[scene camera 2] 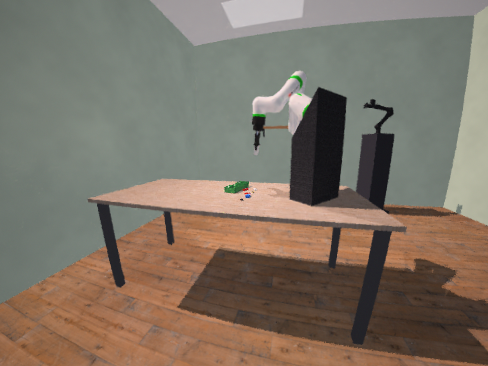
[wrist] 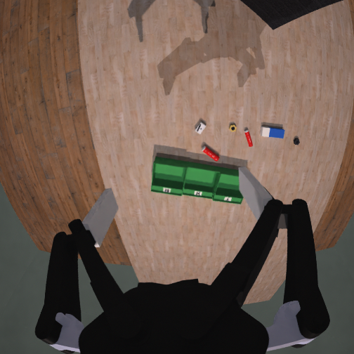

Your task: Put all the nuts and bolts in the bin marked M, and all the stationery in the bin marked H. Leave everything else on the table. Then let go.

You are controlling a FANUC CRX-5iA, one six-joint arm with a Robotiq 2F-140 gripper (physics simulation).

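Frame: origin at the arm's base, x left, y back, z up, level; metres.
Seen in the pictures: gripper, between the fingertips: (scene camera 2: 256,154); arm's base, origin of its link: (scene camera 2: 320,118).
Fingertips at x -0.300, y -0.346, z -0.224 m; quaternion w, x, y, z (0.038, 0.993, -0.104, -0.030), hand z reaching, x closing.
Observation:
Pixels of each thing's top centre, then the offset from my fingertips to it. Level surfaces: height alone.
- green three-compartment bin, centre of its top: (scene camera 2: 237,184) dx -0.003, dy -0.146, dz -0.233 m
- white block, centre of its top: (scene camera 2: 248,194) dx +0.221, dy -0.085, dz -0.260 m
- small black piece, centre of its top: (scene camera 2: 241,198) dx +0.292, dy -0.134, dz -0.264 m
- table, height of its surface: dz -0.273 m
A green three-compartment bin (scene camera 2: 236,187) (wrist: 156,189) stands on the table; in the wrist view its labels read M (wrist: 167,190) at left, H (wrist: 198,193) in the middle and what looks like T (wrist: 228,199) at right. Beyond it lie a red cylinder (wrist: 210,153), a second red cylinder (wrist: 248,137), a small white piece with a black mark (wrist: 200,127), a yellow nut-like piece (wrist: 232,127), a blue and white block (wrist: 272,132) (scene camera 2: 248,196), like an eraser, and a small black piece (wrist: 296,141) (scene camera 2: 241,200). My gripper (scene camera 2: 256,151) (wrist: 174,189) is wide open, empty, high above the table.
A tall black pedestal (scene camera 2: 317,150) stands on the table (scene camera 2: 150,195), right of the small things in scene camera 2. Behind it are a second dark pedestal (scene camera 2: 375,165) with a small black arm (scene camera 2: 385,118) and a wooden shelf (scene camera 2: 275,127) on the wall.

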